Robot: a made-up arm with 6 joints. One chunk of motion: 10 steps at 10 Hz.
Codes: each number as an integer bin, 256 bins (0 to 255) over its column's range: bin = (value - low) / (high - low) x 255, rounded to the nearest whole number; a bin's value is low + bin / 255 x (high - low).
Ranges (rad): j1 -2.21..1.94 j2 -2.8..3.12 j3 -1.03..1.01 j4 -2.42..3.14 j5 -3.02..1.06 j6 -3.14..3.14
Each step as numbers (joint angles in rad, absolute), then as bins.
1 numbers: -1.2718 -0.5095 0.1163 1.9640 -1.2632 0.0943
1 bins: 58 99 143 201 110 131
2 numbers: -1.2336 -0.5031 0.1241 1.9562 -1.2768 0.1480
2 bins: 60 99 144 201 109 134
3 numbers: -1.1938 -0.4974 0.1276 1.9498 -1.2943 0.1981
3 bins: 62 99 145 200 108 136
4 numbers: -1.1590 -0.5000 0.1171 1.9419 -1.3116 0.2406
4 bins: 65 99 143 200 107 137
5 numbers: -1.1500 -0.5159 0.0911 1.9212 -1.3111 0.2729
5 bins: 65 98 140 199 107 139
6 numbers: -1.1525 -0.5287 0.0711 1.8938 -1.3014 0.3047
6 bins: 65 98 138 198 107 140
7 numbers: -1.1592 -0.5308 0.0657 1.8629 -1.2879 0.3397
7 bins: 65 98 137 196 108 141
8 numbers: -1.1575 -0.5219 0.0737 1.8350 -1.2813 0.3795
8 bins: 65 98 138 195 109 143
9 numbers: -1.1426 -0.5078 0.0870 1.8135 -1.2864 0.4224
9 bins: 66 99 140 194 108 145
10 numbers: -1.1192 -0.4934 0.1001 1.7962 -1.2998 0.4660
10 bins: 67 99 141 193 108 146
